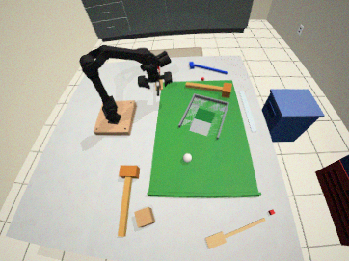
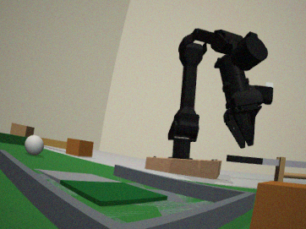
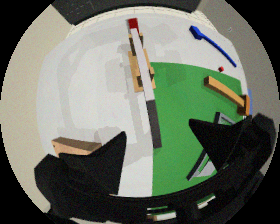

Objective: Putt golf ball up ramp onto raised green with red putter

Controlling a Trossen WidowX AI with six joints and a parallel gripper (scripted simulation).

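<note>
My gripper tip is now 11 cm to the right of the red putter, 4 cm past it and 3 cm above it. From my gripper tip the other things lie so: green mat (27 cm ahead, 18 cm to the right, 9 cm below); white golf ball (38 cm to the right, 23 cm ahead, 7 cm below); blue mallet (32 cm to the left, 27 cm ahead, 8 cm below).
</note>
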